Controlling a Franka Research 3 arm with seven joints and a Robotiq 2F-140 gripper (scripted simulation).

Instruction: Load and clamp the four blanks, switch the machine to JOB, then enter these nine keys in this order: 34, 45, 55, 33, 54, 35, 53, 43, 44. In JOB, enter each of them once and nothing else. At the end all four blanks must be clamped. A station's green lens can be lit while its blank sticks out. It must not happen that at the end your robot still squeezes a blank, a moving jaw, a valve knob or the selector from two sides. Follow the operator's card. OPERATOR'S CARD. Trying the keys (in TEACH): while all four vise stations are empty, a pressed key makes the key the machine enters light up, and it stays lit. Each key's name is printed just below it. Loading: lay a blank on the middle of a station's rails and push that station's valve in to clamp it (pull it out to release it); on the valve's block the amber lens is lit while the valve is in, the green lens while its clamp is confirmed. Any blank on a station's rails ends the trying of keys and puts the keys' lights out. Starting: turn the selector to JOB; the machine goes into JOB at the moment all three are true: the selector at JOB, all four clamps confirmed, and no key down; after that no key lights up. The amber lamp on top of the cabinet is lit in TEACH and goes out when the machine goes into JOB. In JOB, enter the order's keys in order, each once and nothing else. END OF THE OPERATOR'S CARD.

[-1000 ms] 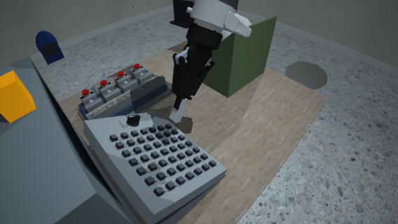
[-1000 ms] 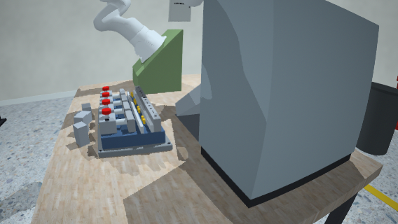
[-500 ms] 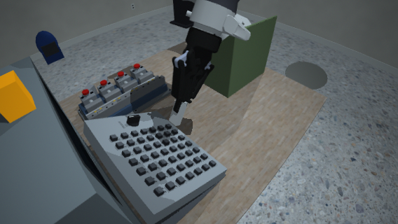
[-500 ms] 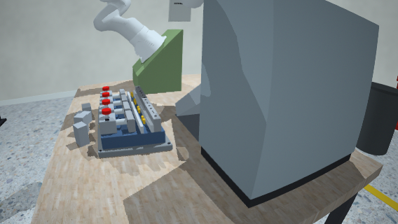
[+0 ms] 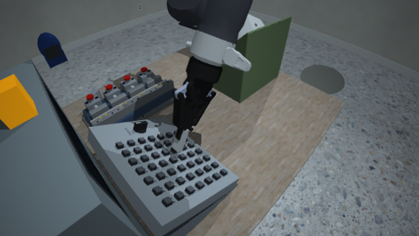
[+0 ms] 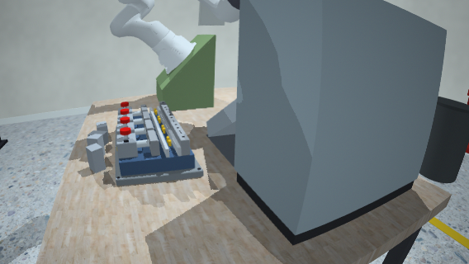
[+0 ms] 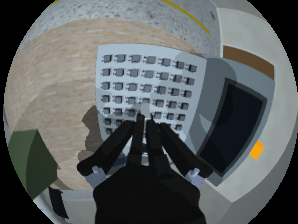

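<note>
The key lies 60 mm below my hand, 40 mm to the left of it and 40 mm ahead of it. From my hand the other things lie so: grey keypad (90 mm below, 60 mm ahead, 50 mm to the right); black selector knob (160 mm to the right, 40 mm below, 30 mm ahead).
</note>
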